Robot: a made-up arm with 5 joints.
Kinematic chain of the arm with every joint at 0, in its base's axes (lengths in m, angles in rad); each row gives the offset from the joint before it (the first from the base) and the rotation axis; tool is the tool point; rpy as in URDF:
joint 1: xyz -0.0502 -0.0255 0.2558 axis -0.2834 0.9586 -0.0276
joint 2: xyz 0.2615 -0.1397 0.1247 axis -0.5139 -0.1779 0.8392
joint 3: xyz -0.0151 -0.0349 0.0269 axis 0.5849 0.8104 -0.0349
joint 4: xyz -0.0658 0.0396 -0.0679 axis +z
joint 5: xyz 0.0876 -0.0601 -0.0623 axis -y
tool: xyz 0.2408 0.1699 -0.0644 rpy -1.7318 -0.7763 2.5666
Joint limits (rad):
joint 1: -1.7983..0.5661
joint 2: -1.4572..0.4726
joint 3: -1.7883..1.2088
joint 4: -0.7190..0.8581
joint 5: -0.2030..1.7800
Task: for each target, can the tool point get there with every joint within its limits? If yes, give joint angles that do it. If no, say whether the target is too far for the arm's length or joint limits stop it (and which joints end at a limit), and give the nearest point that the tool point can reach.
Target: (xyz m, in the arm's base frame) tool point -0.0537 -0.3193 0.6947
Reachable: yes | joints -1.1859 -0.8829 0.1770 0.1936 1.3722
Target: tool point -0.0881 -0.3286 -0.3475
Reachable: no: joint limits stop it (at a limit: joint 1, joint 2, joint 4, joint 5) | nearest point 0.0877 -0.2528 -0.0305 | short by 0.370 m
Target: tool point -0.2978 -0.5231 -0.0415
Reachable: no: joint limits stop it (at a limit: joint 1, joint 2, joint 3, joint 4) | nearest point -0.2014 -0.5644 0.2942 | short by 0.352 m
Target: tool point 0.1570 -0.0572 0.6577
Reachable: yes | joints -0.6209 -0.5612 -0.6868 0.4440 1.2669
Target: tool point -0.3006 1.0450 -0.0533
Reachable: no: too far | nearest point 0.0843 0.1896 0.1801 | short by 0.967 m
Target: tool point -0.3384 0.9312 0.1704
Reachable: no: too far | nearest point 0.0564 0.1883 0.2461 | short by 0.845 m
